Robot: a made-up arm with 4 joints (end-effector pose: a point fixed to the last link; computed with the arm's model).
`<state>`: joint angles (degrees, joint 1 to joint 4).
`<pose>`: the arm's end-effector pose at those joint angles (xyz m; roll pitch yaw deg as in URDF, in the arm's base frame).
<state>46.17 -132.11 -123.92 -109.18</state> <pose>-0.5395 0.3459 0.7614 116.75 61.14 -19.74</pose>
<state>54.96 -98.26 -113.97 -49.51</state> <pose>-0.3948 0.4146 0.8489 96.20 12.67 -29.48</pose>
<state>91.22 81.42 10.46 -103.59</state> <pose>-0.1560 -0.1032 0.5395 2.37 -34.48 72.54</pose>
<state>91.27 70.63 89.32 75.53</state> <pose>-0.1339 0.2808 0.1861 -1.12 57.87 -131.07</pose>
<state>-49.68 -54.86 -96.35 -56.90</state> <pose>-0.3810 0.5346 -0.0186 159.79 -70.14 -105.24</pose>
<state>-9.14 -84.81 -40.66 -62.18</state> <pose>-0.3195 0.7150 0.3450 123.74 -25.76 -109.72</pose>
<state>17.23 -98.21 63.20 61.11</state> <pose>0.1217 0.2876 0.4629 -70.83 -26.97 19.01</pose>
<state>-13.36 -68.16 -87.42 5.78</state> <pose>-0.5498 0.5995 0.2721 -84.00 -70.71 159.44</pose>
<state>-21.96 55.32 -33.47 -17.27</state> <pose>-0.3239 0.0651 -0.0026 -80.28 22.10 67.68</pose>
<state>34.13 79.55 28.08 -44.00</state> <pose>-0.1729 -0.0388 0.3553 -48.43 15.03 142.24</pose>
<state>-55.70 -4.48 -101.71 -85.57</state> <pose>-0.3117 0.4683 -0.1034 86.62 -72.44 -84.36</pose>
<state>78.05 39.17 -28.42 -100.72</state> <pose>-0.5060 0.0918 0.6340 -21.24 -17.36 33.51</pose>
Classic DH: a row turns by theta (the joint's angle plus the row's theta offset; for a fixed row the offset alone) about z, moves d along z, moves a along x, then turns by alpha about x. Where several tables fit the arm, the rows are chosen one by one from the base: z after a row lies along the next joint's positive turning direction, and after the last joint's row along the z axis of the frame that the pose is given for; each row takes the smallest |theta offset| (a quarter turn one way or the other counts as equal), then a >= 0, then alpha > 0; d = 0 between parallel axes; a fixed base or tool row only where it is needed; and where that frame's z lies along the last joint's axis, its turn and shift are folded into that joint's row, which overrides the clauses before.
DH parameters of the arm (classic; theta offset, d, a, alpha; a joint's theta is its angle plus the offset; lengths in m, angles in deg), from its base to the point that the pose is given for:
base (fixed): 0 0.3924 -0.1043 -90
joint 1: 84.23 0.249 -0.0173 -72.17
joint 2: 3.24 0.2069 0.0431 -88.2
joint 3: 10.78 -0.0679 0.3915 97.64
joint 4: 29.36 -0.039 -0.0377 -31.6
tool (fixed): -122.47 -0.0014 0 0

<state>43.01 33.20 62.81 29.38</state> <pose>-0.0487 0.2020 0.2027 -76.56 65.45 119.81</pose>
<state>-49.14 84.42 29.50 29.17</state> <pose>-0.0514 -0.0533 0.3268 163.34 39.21 -31.61</pose>
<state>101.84 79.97 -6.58 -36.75</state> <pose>-0.1625 -0.0736 0.6508 24.91 -12.48 128.95</pose>
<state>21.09 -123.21 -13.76 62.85</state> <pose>-0.0864 0.6185 0.7216 -75.63 -63.92 94.32</pose>
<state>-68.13 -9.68 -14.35 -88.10</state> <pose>0.2283 0.3816 0.1292 168.39 8.15 179.48</pose>
